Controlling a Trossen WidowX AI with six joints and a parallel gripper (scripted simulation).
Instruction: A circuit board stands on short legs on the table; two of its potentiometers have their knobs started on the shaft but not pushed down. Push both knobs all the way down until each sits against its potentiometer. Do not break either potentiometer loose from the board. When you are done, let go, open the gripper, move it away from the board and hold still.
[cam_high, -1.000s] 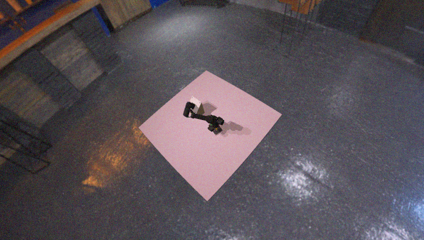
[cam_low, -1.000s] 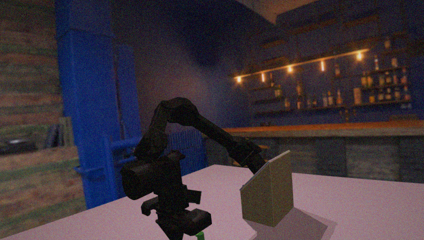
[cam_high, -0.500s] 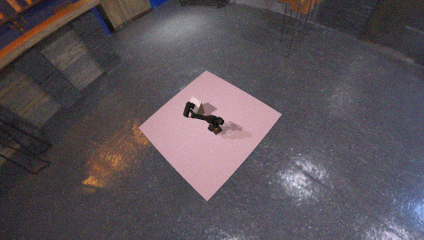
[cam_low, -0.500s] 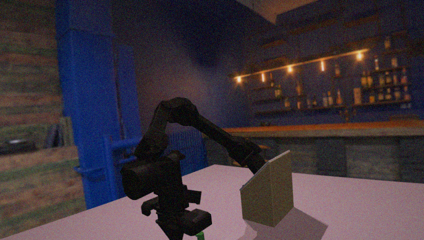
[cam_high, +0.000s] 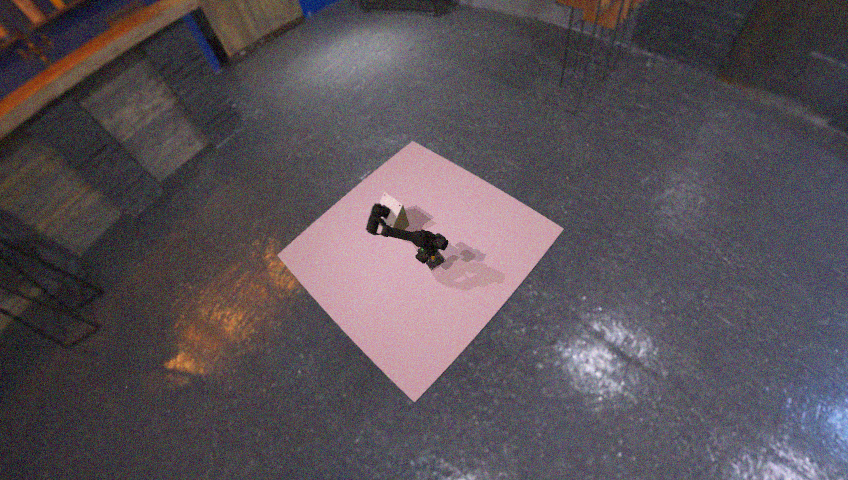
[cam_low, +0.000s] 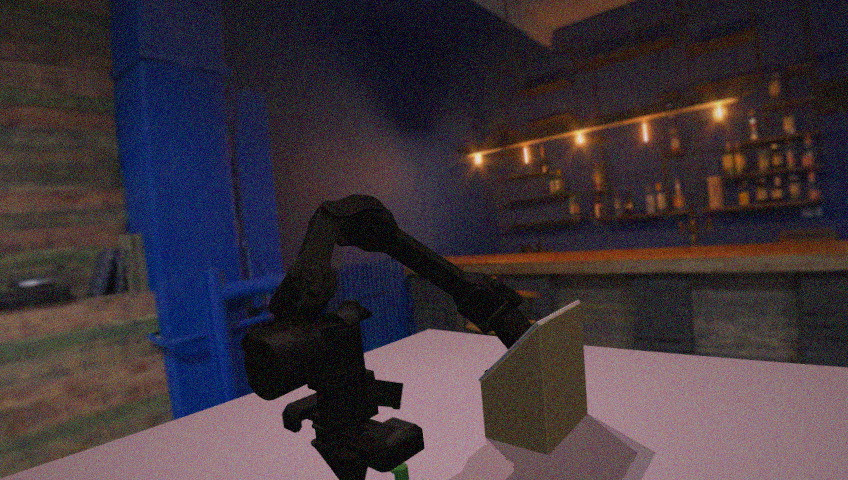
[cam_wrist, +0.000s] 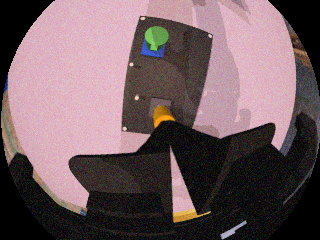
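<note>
Right now my gripper tip is 10 mm above the orange knob.
</note>
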